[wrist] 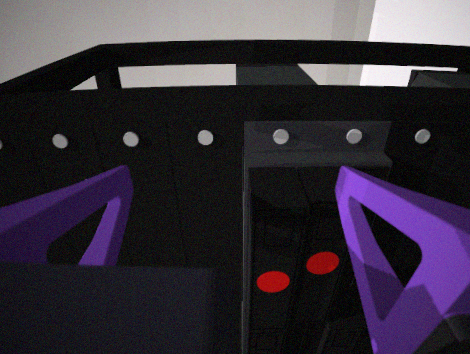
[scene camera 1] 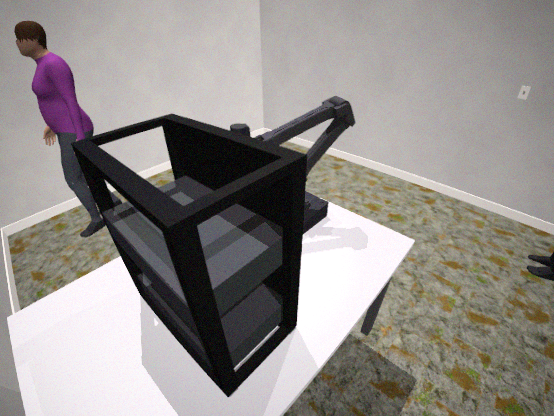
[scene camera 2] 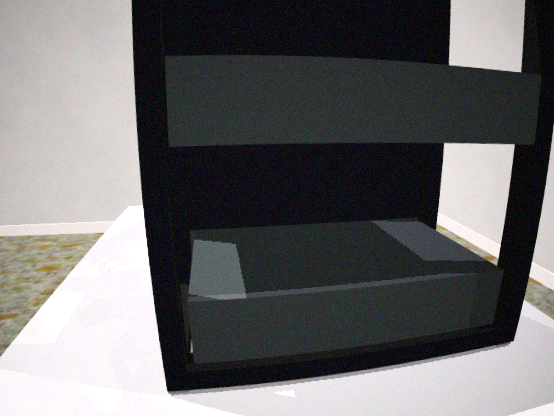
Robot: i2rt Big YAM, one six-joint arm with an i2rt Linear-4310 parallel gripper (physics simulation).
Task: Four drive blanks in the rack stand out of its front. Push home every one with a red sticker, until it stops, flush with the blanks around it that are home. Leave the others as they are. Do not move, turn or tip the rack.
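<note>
The black rack point(scene camera 1: 202, 300) point(scene camera 2: 156, 200) point(wrist: 300, 52) stands upright on the table. In the wrist view its blank side shows several dark upright blanks and a row of round silver dots. One red sticker point(wrist: 273, 281) and a second red sticker point(wrist: 322, 262) sit on neighbouring dark blanks below a lighter grey band, right of centre. How far each blank stands out is too dark to tell. My gripper point(wrist: 234, 177) is open and empty before the rack; its right purple finger is close to the right stickered blank in the picture. The rack hides the gripper in both scene views.
My arm point(scene camera 1: 300, 122) rises behind the rack in scene camera 1. The white table point(scene camera 1: 340, 270) point(scene camera 2: 100, 310) has an edge at the right. Large grey boxes show inside the rack's open frame. A person in purple point(scene camera 1: 55, 90) stands at the left; another's dark feet point(scene camera 1: 542, 267) show at the right.
</note>
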